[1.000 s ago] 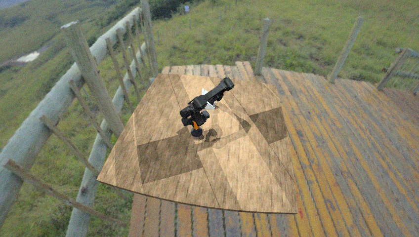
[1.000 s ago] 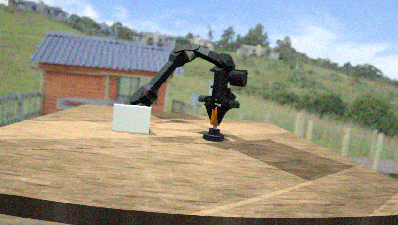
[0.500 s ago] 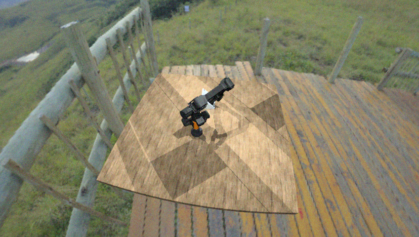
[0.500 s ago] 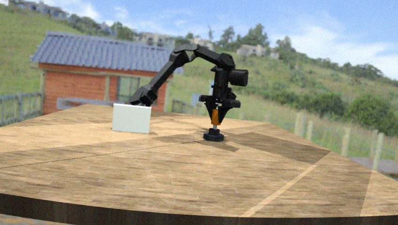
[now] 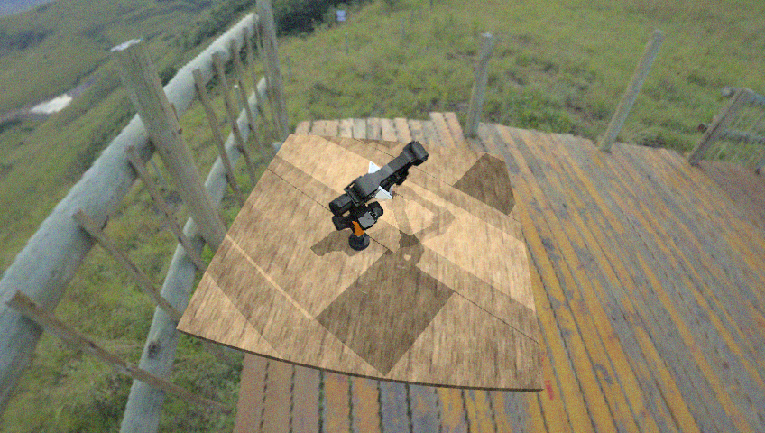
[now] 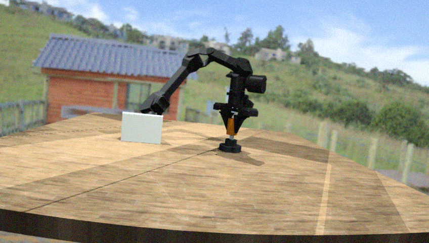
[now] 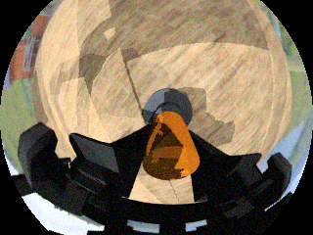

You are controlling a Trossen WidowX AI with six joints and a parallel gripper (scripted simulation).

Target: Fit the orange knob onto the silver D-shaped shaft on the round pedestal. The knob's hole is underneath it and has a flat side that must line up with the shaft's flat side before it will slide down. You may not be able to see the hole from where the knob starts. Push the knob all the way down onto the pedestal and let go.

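Right now my gripper tip is 3 cm below the orange knob. Also, from my gripper tip: round pedestal: 4 cm below.
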